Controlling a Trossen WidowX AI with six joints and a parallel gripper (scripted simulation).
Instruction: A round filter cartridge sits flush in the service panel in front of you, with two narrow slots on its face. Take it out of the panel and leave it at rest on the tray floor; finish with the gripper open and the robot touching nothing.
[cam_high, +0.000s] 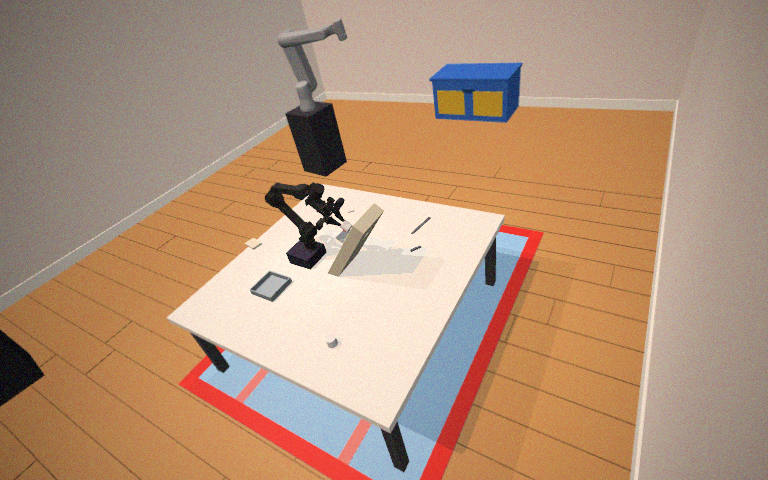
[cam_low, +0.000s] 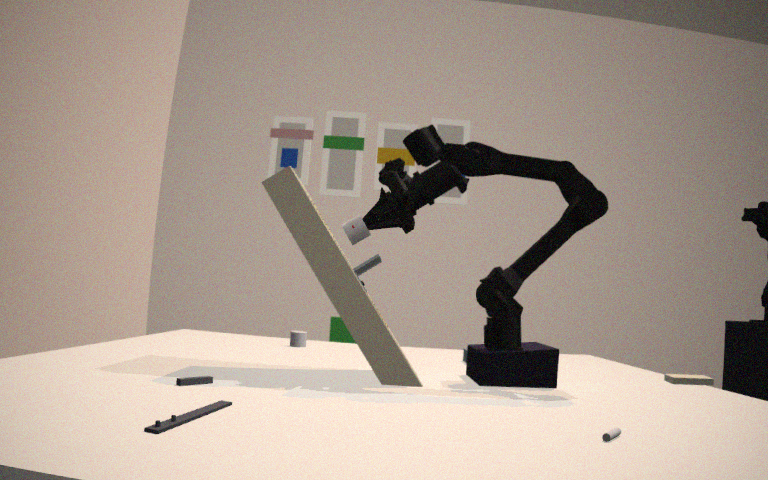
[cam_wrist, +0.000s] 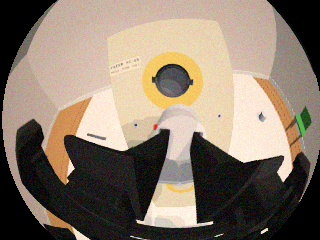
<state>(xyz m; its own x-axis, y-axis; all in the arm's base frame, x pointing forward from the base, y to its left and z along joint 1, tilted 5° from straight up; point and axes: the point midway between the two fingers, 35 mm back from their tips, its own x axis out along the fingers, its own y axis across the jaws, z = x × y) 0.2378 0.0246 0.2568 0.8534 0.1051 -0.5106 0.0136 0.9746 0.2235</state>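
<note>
My gripper tip is now 1 cm short of the round filter cartridge and 1 cm above it. Round my gripper tip: grey tray 32 cm to the right, 31 cm behind, 27 cm below; dark block 28 cm below, 26 cm to the left, 19 cm ahead; white pin 38 cm to the left, 37 cm behind, 28 cm below.
</note>
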